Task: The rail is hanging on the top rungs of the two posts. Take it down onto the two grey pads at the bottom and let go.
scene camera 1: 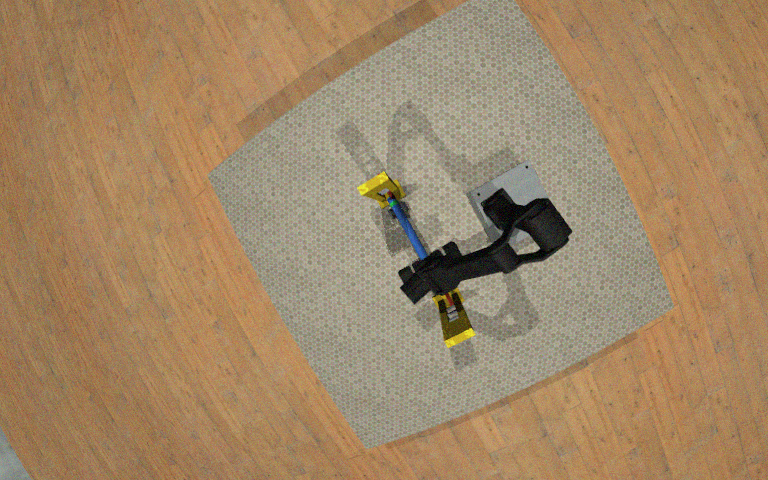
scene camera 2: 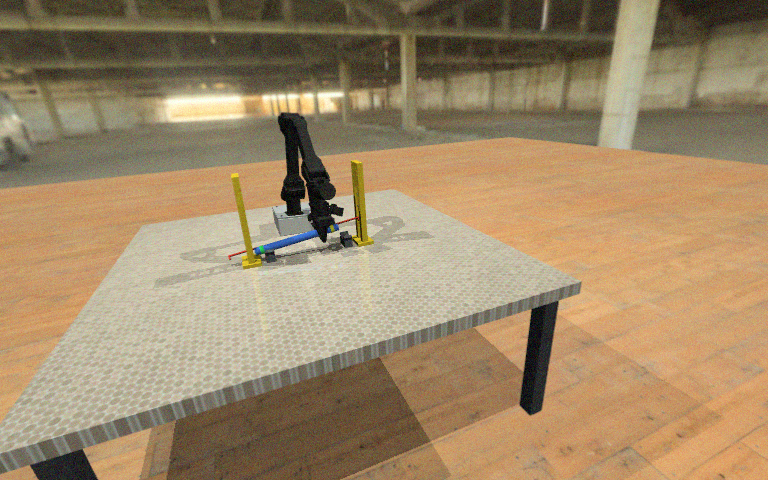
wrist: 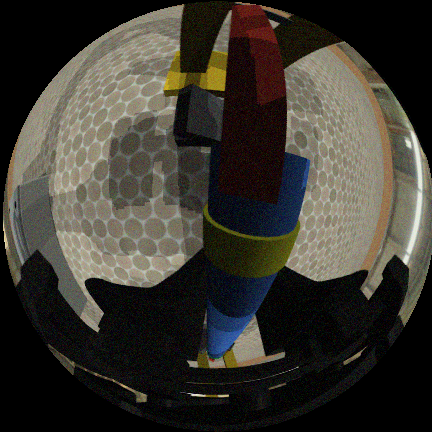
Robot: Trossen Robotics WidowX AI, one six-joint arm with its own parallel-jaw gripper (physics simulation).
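Seen in the pictures: gripper, between the fingertips: [scene camera 2: 324, 242]; arm's base, origin of its link: [scene camera 1: 494, 206] [scene camera 2: 294, 213].
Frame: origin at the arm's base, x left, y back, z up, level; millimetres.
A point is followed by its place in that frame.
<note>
The rail [scene camera 1: 408, 230] @(x -84, y -255, z -10 mm) [scene camera 2: 291, 241] @(x -79, y -267, z -20 mm) [wrist: 240, 295] is blue with red end bars, a green band and a yellow band. In the scene camera 2 view it slopes, left end low and right end higher. My gripper [scene camera 2: 323, 234] @(x 35, y -269, z -47 mm) [wrist: 227, 249] @(x 35, y -269, z -47 mm) is shut on it near the yellow band. The left post [scene camera 1: 374, 185] @(x -211, y -243, z 225 mm) [scene camera 2: 241, 217] @(x -224, y -278, z 98 mm) and right post [scene camera 1: 459, 338] @(x 182, y -277, z 226 mm) [scene camera 2: 359, 200] @(x 169, y -308, z 95 mm) are yellow. The left grey pad [scene camera 2: 270, 256] @(x -158, y -279, z -53 mm) is close under the rail's low end; contact is unclear. The right grey pad [scene camera 2: 346, 239] @(x 113, y -294, z -45 mm) [wrist: 202, 117] @(x 117, y -255, z -38 mm) is below the raised end, with a gap.
The arm's grey base box [scene camera 1: 518, 183] @(x -17, y 97, z -1 mm) [scene camera 2: 290, 224] @(x -31, y -43, z -31 mm) stands behind the rail, seen from scene camera 2. The posts have wide yellow feet [scene camera 2: 363, 241] @(x 172, y -310, z -61 mm) [wrist: 215, 65] @(x 184, y -268, z -63 mm) beside the pads. All stand on a tiled table [scene camera 1: 317, 226] @(x -272, y -514, z -74 mm) [scene camera 2: 283, 316] @(x -196, y -636, z -75 mm), where the arm casts shadows.
</note>
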